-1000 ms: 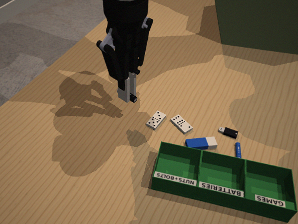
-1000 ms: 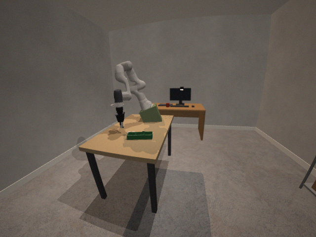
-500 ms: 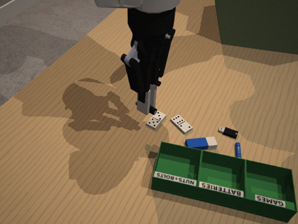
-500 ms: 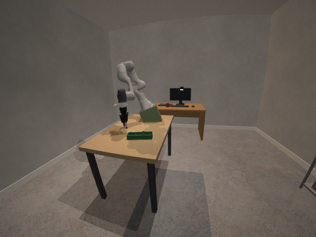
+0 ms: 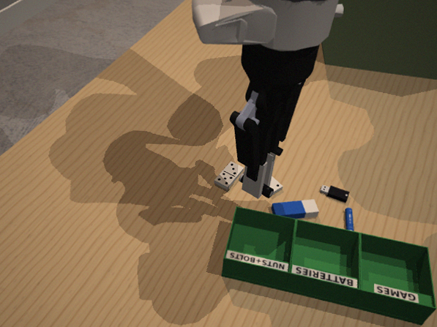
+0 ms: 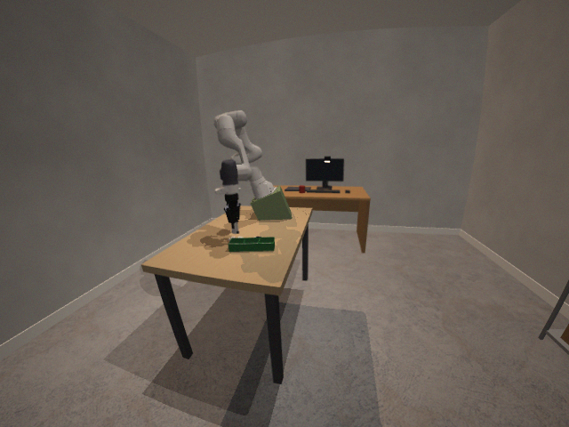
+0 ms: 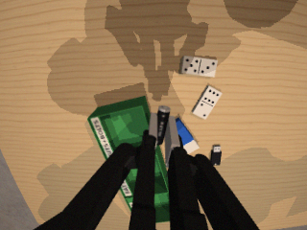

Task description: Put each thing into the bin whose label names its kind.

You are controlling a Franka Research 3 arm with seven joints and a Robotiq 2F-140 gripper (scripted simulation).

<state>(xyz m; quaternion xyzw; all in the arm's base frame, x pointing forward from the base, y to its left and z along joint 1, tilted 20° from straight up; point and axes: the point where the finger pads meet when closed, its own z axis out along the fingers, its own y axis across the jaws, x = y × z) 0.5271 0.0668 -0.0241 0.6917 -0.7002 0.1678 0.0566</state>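
My hand is 8 cm past the blue battery, 12 cm to the right of it and 10 cm above it. Also, from my hand: black USB stick (11 cm behind, 8 cm to the left, 10 cm below); black battery (3 cm below); eraser (5 cm behind, 5 cm to the left, 10 cm below).
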